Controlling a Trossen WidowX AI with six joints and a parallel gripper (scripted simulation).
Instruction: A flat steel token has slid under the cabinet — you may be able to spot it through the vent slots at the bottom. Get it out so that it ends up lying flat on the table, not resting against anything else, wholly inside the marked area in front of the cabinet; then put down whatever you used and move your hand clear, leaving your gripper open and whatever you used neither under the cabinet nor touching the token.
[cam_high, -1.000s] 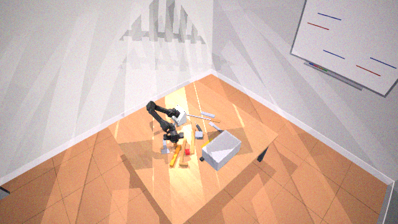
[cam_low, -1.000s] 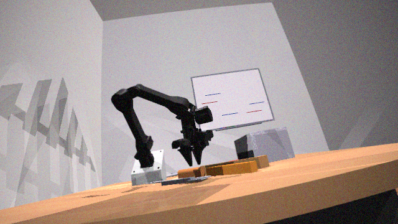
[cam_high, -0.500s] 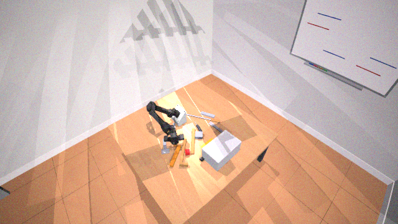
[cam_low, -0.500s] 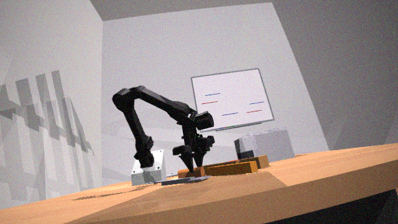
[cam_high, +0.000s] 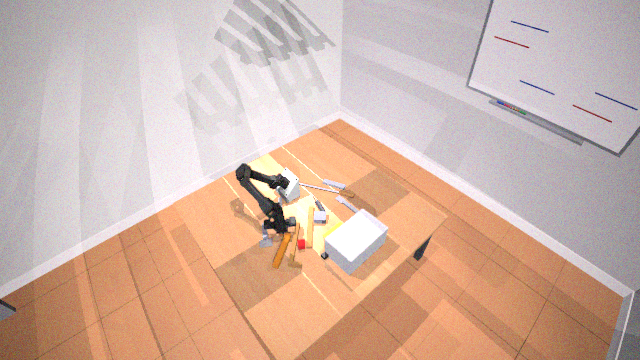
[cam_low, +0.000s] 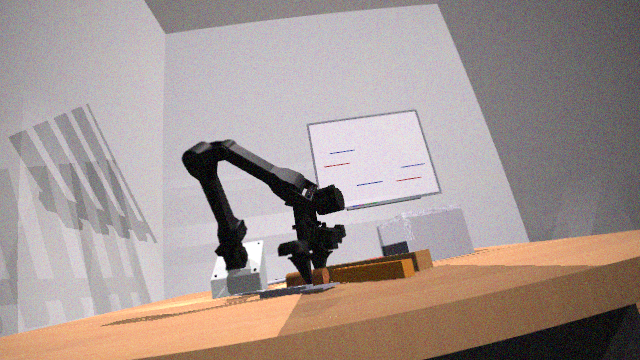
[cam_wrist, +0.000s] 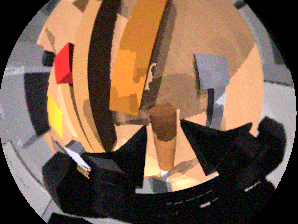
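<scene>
Now: the orange bar 12 cm ahead of my gripper tip, 7 cm to the right of it and 1 cm above it. The rest, counted from my gripper tip: thin wooden stick (16 cm to the left, 7 cm ahead); then red block (16 cm ahead, 4 cm to the left, 1 cm above); then grey block (24 cm to the left, 6 cm ahead, 1 cm above).
</scene>
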